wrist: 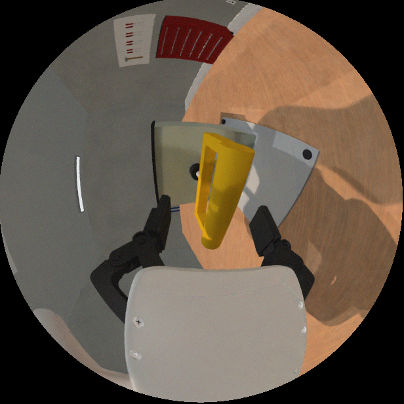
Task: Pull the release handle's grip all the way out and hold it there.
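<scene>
The release handle's yellow grip [229, 175] stands out toward the camera in the middle of the wrist view, a thick bar with a slot along its left side. Its lower end reaches down between the fingers in the view. Behind it is a pale greenish panel [175, 145] with a black round fitting [195, 172], partly hidden by the grip. My gripper [214, 211] is wide open, one finger to the left and one to the right of the grip's lower part. Neither finger appears to touch it. The depth between fingertips and grip is hard to tell.
A grey base plate [280, 175] with dark bolts lies on the wooden table [310, 65], right of the panel. A red slotted panel [192, 40] and a white chart [135, 40] show at the upper left. Dark shadows fall on the table at the right.
</scene>
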